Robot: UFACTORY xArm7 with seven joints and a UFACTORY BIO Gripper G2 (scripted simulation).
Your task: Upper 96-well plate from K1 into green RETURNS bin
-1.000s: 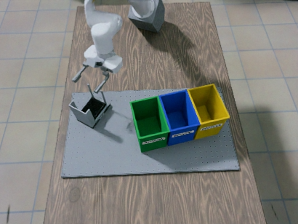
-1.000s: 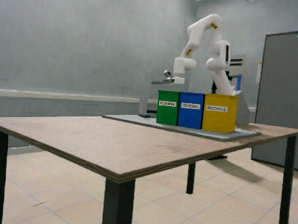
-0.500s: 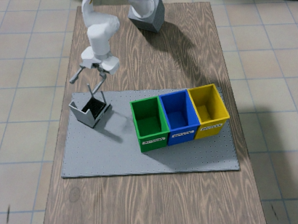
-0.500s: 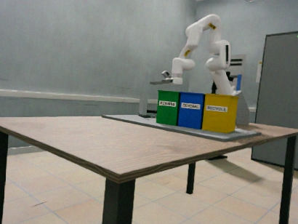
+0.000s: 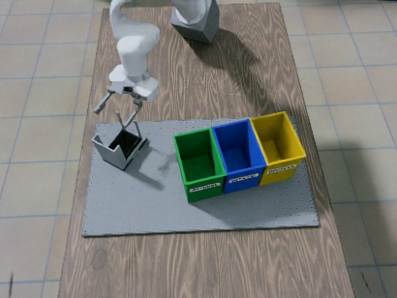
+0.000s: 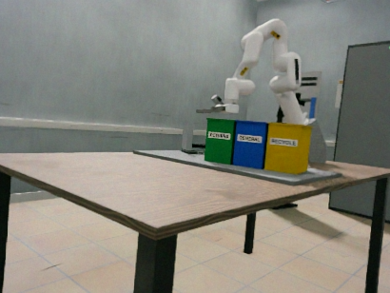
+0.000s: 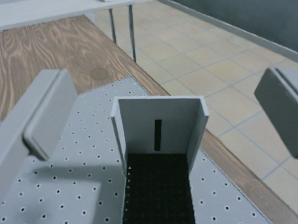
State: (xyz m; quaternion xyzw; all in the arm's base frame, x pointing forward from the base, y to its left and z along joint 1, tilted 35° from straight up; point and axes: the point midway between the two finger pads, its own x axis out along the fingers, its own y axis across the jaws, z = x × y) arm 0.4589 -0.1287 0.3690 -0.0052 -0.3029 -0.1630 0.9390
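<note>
Right now my hand is 20 mm short of the black 96-well plate, 10 mm to the left of it and 180 mm above it. Round my hand: green returns bin: 90 mm ahead, 290 mm to the left, 130 mm below; then yellow bin: 530 mm to the left, 130 mm below; then blue bin: 50 mm ahead, 410 mm to the left, 130 mm below.
</note>
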